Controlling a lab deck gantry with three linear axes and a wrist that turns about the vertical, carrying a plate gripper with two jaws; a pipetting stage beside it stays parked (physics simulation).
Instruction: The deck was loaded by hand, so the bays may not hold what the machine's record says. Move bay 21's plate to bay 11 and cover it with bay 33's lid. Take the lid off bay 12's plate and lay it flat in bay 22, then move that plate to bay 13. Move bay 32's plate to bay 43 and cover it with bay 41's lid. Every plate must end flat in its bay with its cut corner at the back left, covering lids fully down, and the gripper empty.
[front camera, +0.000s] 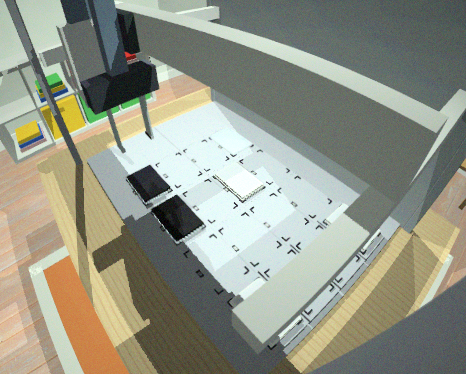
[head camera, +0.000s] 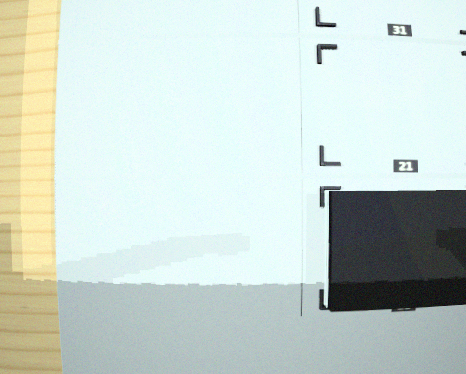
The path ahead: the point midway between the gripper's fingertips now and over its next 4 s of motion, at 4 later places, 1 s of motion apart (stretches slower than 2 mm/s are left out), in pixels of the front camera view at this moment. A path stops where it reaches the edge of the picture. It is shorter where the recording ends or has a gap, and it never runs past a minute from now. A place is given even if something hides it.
My gripper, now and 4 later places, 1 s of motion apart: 136, 142; 143, 175; 167, 177; 170, 191; 173, 204
